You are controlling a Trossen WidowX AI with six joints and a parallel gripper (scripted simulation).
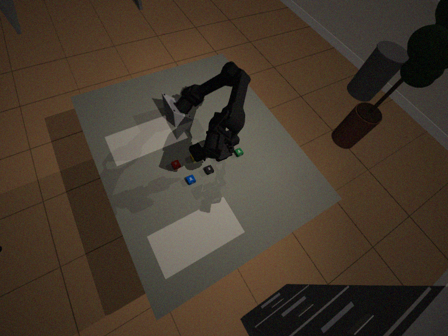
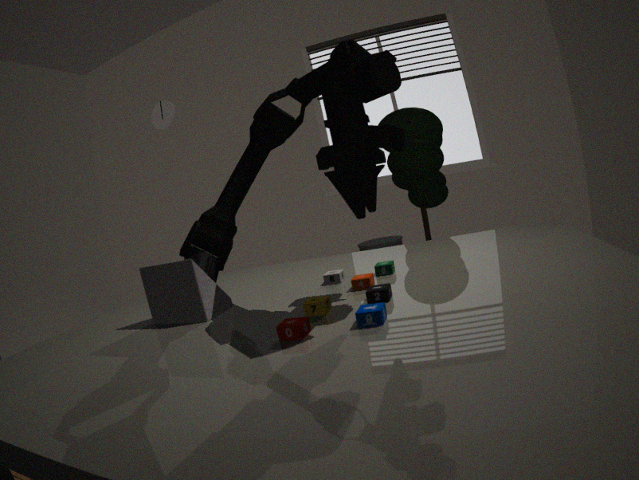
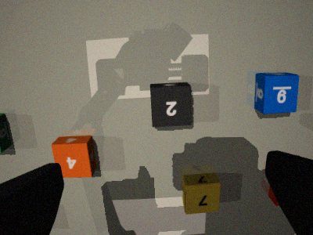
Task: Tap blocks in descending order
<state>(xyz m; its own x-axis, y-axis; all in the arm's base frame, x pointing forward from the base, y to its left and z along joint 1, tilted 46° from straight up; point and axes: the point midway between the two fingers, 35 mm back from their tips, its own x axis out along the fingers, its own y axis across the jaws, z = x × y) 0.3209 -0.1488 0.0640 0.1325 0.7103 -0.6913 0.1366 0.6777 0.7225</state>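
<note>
Now: the blue block 10 mm behind my gripper tip, 110 mm to the right of it and 110 mm below it. From my gripper tip the other things lie so: orange block (30 mm behind, 80 mm to the left, 110 mm below); black block (10 mm to the right, 110 mm below); yellow block (90 mm behind, 30 mm to the right, 110 mm below).
</note>
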